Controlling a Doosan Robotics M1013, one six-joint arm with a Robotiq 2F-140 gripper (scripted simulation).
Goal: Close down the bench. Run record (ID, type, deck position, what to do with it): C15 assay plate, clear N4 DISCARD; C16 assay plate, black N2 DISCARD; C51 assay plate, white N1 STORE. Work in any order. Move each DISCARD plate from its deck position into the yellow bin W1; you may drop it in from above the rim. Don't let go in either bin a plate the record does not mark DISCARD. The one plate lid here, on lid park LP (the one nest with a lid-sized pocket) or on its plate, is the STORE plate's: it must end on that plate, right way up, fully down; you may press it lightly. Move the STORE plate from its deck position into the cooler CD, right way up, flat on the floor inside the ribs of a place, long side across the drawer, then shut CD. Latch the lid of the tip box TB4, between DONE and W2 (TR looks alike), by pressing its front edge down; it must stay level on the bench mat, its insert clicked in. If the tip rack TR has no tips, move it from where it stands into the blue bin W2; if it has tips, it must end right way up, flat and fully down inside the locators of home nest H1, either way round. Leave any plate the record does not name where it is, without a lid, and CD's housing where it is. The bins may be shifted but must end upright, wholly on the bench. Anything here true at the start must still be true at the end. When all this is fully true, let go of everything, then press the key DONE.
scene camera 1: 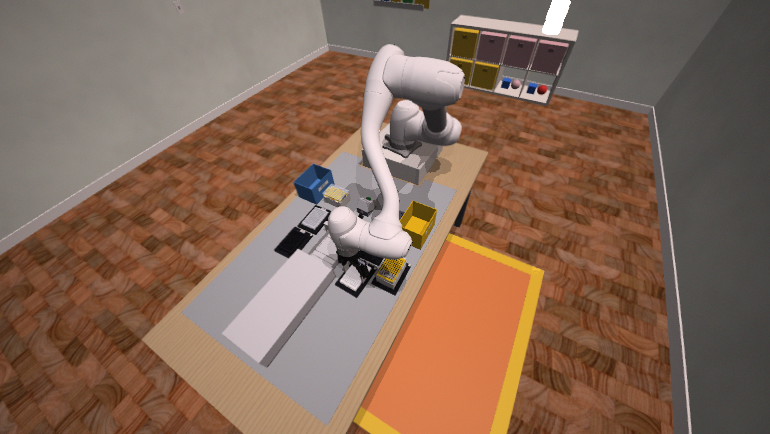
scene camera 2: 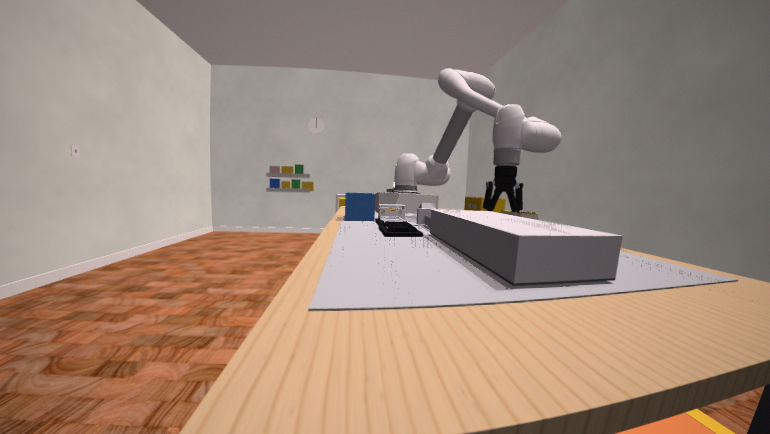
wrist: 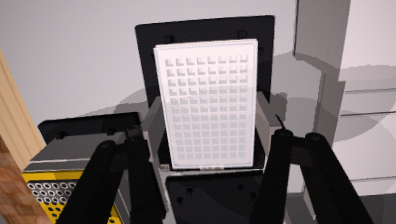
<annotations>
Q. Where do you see a blue bin W2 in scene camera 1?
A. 310, 185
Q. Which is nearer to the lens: the cooler CD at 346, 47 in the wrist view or the plate lid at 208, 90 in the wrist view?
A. The cooler CD.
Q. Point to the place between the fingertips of my gripper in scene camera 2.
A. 500, 229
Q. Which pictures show the cooler CD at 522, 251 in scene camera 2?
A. Scene camera 1, scene camera 2 and the wrist view: all of them.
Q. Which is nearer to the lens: the cooler CD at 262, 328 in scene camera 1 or the yellow bin W1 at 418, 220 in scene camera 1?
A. The cooler CD.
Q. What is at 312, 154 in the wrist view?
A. My gripper.
</annotations>
